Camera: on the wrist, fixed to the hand. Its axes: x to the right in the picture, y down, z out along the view.
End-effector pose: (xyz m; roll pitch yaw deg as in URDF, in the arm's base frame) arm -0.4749 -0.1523 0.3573 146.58 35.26 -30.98
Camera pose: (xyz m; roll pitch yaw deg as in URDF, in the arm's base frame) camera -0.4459 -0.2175 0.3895 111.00 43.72 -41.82
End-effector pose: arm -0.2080 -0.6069 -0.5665 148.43 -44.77 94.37
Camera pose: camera -0.1637 -0.6242 -0.5044 125.72 -35.20 85.15
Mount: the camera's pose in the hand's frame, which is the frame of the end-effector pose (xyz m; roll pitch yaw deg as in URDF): 0.0291 0.0672 -0.0275 -28.83 -11.76 1.66
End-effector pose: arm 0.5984 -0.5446 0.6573 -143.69 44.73 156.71
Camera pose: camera 0.6187 -0.4766 0.6243 -164.85 54.82 166.49
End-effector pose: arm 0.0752 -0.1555 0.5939 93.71 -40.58 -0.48
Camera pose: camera 0.0527 -0.1322 0.6651 75.24 -40.40 -16.11
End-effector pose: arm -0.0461 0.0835 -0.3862 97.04 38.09 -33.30
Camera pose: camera 0.0196 0.0631 -0.3490 59.26 36.96 -48.22
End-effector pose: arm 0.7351 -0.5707 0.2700 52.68 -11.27 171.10
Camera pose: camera 0.7043 -0.6293 0.3117 26.38 -19.55 162.26
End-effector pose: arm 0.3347 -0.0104 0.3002 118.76 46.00 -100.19
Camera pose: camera 0.3138 -0.0799 0.3294 77.48 49.01 -117.24
